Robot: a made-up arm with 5 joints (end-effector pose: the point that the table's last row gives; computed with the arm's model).
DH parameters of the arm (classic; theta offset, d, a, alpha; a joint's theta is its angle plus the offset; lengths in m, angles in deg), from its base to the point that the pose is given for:
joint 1: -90 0.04 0.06 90
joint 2: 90 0.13 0.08 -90
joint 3: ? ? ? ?
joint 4: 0 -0.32 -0.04 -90
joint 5: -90 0.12 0.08 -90
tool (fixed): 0 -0.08 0 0
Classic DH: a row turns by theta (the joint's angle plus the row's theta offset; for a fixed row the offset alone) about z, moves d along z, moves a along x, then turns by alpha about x.
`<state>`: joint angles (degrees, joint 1 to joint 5).
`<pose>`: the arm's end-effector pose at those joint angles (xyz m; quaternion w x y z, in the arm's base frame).
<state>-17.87 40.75 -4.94 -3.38 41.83</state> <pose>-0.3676 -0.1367 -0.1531 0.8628 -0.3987 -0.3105 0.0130</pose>
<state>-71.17 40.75 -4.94 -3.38 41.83</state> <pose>-0.3293 0.2130 -0.1531 0.7770 -0.4956 -0.0987 -0.3754</pose>
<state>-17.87 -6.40 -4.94 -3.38 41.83</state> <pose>-0.3062 0.0537 -0.2254 0.9045 -0.0386 -0.3954 -0.1552</pose>
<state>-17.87 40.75 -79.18 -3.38 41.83</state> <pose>0.0885 -0.2285 -0.0921 0.4918 -0.3223 -0.7783 0.2203</pose>
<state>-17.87 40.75 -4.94 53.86 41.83</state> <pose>-0.3569 -0.1274 -0.2755 0.9039 0.0571 -0.3953 -0.1534</pose>
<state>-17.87 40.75 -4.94 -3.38 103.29</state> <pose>-0.4058 -0.0528 -0.0833 0.5830 -0.3361 -0.7078 0.2149</pose>
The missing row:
joint 3: 0 0.11 -0.29 -90
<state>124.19 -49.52 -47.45 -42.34 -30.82</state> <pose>-0.0772 -0.1637 -0.2487 0.6799 0.0857 0.1041 0.7208</pose>
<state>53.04 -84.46 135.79 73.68 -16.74</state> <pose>0.3468 -0.5724 0.3057 0.1194 0.0964 -0.9834 -0.0967</pose>
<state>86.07 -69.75 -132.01 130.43 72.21</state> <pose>0.1850 0.2938 0.2692 0.4751 -0.8413 0.0286 0.2563</pose>
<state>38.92 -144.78 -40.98 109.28 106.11</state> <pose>-0.1051 0.0457 0.4317 0.3504 -0.2599 -0.3575 0.8257</pose>
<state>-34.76 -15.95 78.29 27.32 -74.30</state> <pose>-0.5988 0.3030 0.3974 0.2230 0.5332 0.8140 0.0589</pose>
